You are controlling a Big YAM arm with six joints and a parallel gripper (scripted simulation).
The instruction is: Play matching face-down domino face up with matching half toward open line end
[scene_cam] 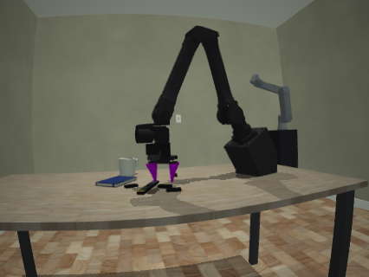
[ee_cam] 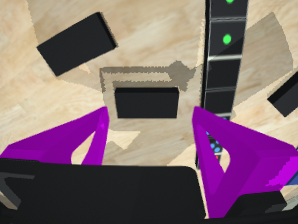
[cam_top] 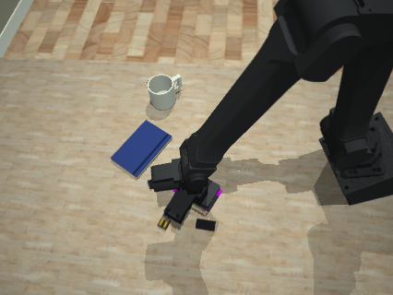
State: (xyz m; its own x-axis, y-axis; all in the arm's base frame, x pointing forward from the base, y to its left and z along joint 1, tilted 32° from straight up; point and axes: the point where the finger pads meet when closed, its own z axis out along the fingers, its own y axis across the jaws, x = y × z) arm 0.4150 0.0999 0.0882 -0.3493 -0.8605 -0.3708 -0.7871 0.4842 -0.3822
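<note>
My hand is 30 mm above the black domino. The rest, counted from my hand: white mug (170 mm ahead, 340 mm to the right, 10 mm above); then blue book (200 mm ahead, 150 mm to the right, 20 mm below).
</note>
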